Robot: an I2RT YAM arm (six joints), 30 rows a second.
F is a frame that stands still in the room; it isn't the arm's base.
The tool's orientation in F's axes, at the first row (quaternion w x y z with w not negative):
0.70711, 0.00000, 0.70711, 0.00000
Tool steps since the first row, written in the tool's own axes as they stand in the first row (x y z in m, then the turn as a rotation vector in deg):
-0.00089, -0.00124, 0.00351, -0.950, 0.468, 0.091
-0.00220, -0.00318, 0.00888, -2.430, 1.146, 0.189
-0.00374, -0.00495, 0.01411, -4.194, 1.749, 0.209
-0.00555, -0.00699, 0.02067, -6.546, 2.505, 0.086
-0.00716, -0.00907, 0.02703, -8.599, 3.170, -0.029
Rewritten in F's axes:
0.00351, -0.00124, 0.00089, 0.091, 0.468, 0.950
0.00888, -0.00318, 0.00220, 0.189, 1.146, 2.430
0.01411, -0.00495, 0.00374, 0.209, 1.749, 4.194
0.02067, -0.00699, 0.00555, 0.086, 2.505, 6.546
0.02703, -0.00907, 0.00716, -0.029, 3.170, 8.599

